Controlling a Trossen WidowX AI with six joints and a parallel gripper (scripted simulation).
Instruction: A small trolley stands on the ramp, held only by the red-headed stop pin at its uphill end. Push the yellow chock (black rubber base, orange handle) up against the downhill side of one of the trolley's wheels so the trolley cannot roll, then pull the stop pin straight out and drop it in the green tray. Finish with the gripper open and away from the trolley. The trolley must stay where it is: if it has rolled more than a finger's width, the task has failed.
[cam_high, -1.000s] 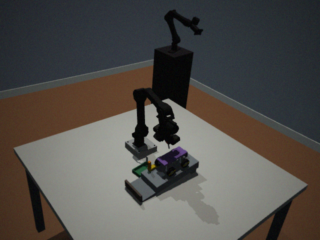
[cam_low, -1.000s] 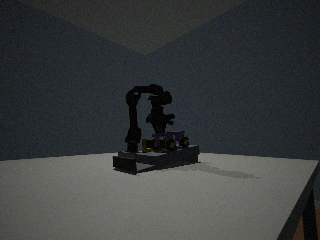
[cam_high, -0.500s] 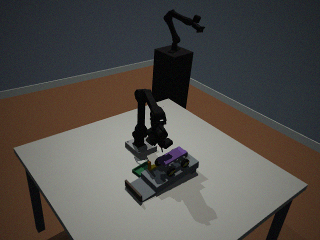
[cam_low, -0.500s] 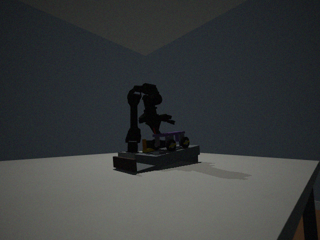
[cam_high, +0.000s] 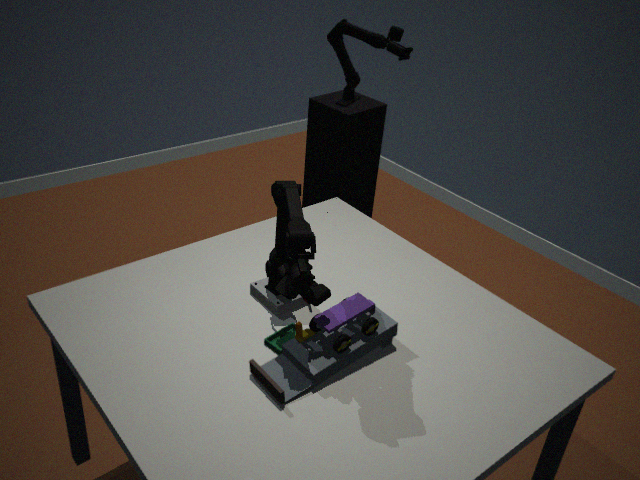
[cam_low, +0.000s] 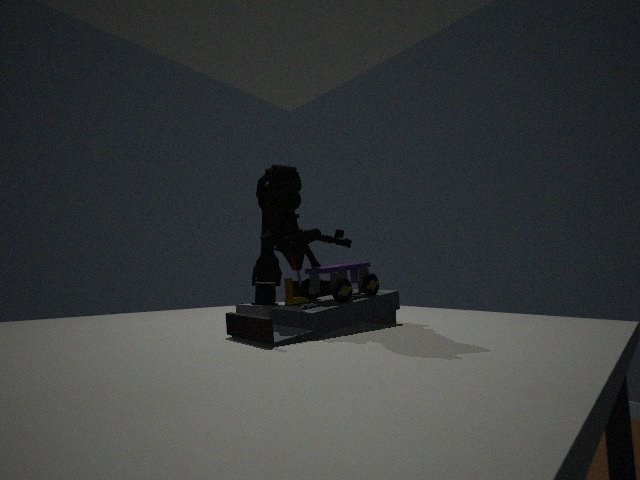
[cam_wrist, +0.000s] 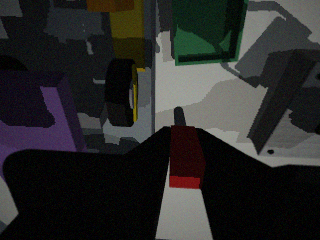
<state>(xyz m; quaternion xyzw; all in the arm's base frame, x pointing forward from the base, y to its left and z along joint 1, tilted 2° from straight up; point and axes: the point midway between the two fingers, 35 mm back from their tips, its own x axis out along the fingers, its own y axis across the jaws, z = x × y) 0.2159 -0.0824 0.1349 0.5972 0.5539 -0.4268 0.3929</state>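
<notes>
My gripper tip is now 3 cm past the green tray, 5 cm to the left of it and 15 cm above it. The rest, counted from my gripper tip: trolley: 11 cm ahead, 5 cm to the left, 3 cm below; then yellow chock: 4 cm ahead, 4 cm to the right, 6 cm below; then red-headed stop pin: right at my gripper tip.
</notes>
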